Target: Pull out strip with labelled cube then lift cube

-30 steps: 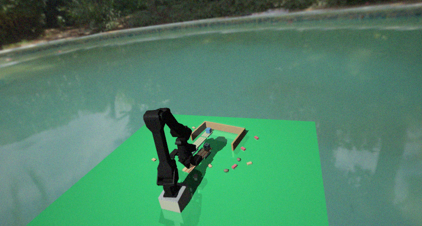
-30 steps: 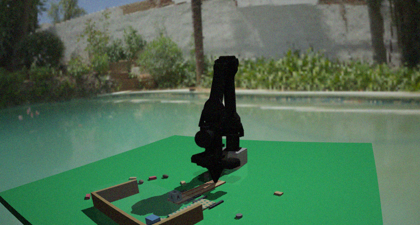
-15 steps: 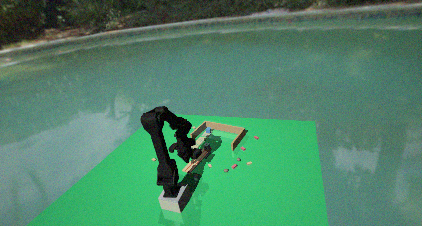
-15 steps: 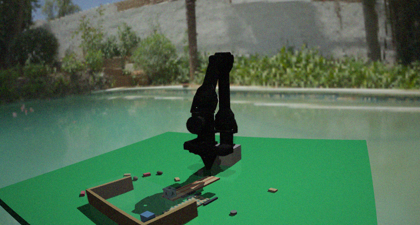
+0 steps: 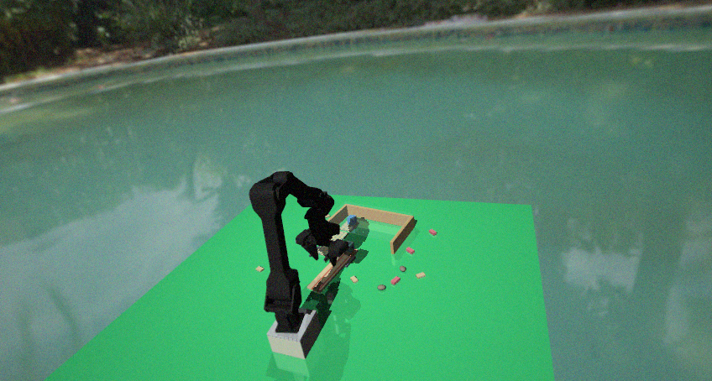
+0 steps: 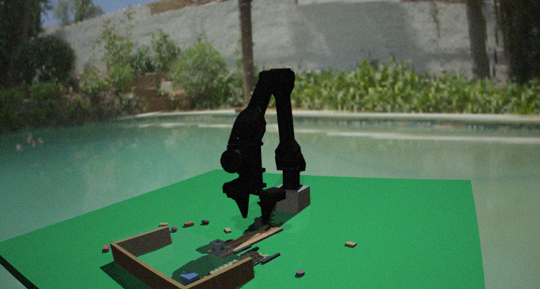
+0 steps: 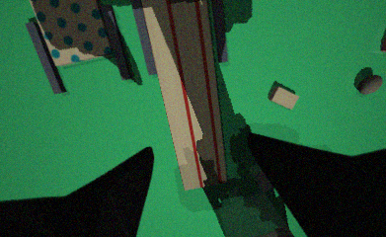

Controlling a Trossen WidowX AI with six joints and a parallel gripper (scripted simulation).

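Right now my gripper tip is 18 cm short of the dotted strip, 3 cm to the right of it and 5 cm above it.
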